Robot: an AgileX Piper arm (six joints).
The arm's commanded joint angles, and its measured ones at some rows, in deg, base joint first. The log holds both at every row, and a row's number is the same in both.
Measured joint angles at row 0: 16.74 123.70 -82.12 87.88 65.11 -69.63
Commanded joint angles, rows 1 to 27: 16.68 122.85 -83.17 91.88 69.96 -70.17; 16.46 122.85 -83.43 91.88 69.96 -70.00; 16.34 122.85 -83.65 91.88 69.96 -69.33; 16.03 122.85 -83.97 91.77 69.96 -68.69; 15.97 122.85 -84.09 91.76 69.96 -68.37; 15.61 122.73 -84.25 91.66 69.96 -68.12; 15.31 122.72 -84.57 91.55 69.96 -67.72; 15.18 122.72 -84.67 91.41 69.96 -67.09; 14.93 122.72 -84.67 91.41 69.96 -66.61; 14.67 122.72 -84.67 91.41 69.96 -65.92; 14.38 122.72 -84.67 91.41 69.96 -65.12; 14.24 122.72 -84.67 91.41 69.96 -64.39; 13.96 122.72 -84.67 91.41 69.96 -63.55; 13.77 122.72 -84.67 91.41 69.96 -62.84; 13.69 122.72 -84.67 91.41 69.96 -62.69; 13.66 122.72 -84.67 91.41 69.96 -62.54; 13.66 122.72 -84.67 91.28 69.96 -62.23; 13.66 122.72 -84.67 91.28 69.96 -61.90; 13.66 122.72 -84.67 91.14 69.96 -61.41; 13.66 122.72 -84.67 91.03 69.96 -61.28; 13.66 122.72 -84.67 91.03 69.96 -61.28; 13.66 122.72 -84.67 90.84 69.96 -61.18; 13.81 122.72 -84.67 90.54 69.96 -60.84; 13.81 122.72 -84.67 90.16 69.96 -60.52; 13.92 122.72 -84.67 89.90 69.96 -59.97; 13.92 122.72 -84.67 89.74 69.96 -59.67; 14.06 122.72 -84.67 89.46 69.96 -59.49
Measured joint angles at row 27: 14.29 123.70 -83.97 87.27 67.01 -60.59
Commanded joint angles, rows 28 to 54: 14.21 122.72 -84.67 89.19 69.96 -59.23; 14.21 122.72 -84.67 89.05 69.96 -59.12; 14.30 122.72 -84.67 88.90 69.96 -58.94; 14.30 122.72 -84.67 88.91 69.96 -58.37; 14.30 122.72 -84.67 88.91 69.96 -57.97; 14.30 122.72 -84.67 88.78 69.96 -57.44; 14.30 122.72 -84.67 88.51 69.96 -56.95; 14.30 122.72 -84.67 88.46 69.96 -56.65; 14.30 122.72 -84.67 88.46 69.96 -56.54; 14.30 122.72 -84.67 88.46 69.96 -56.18; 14.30 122.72 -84.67 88.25 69.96 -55.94; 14.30 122.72 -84.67 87.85 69.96 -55.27; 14.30 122.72 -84.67 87.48 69.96 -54.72; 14.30 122.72 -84.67 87.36 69.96 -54.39; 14.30 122.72 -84.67 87.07 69.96 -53.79; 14.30 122.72 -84.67 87.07 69.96 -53.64; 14.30 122.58 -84.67 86.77 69.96 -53.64; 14.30 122.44 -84.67 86.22 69.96 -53.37; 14.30 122.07 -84.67 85.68 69.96 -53.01; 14.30 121.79 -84.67 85.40 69.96 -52.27; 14.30 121.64 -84.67 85.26 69.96 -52.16; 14.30 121.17 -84.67 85.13 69.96 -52.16; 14.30 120.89 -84.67 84.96 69.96 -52.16; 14.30 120.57 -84.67 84.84 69.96 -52.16; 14.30 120.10 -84.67 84.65 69.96 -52.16; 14.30 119.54 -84.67 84.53 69.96 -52.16; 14.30 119.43 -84.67 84.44 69.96 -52.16
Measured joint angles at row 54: 14.29 121.93 -83.97 81.46 67.03 -52.19
